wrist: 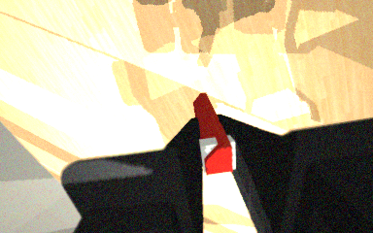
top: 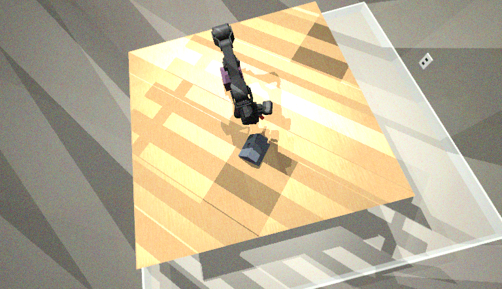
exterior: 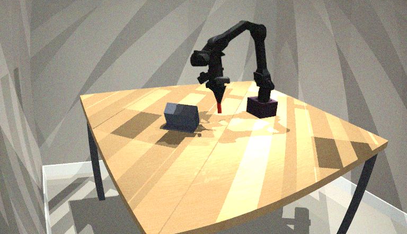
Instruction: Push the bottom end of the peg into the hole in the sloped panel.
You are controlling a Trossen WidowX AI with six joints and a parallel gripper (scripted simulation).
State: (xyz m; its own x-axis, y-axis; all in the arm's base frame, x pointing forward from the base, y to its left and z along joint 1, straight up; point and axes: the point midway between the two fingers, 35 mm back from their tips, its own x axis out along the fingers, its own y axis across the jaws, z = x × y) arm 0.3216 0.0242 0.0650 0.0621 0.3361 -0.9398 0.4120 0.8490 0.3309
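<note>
Right now the grey-blue sloped panel is 12 cm ahead of my gripper tip, 9 cm to the right of it and 7 cm below it. Also, from my gripper tip: thin red peg 1 cm to the right, 2 cm above.
</note>
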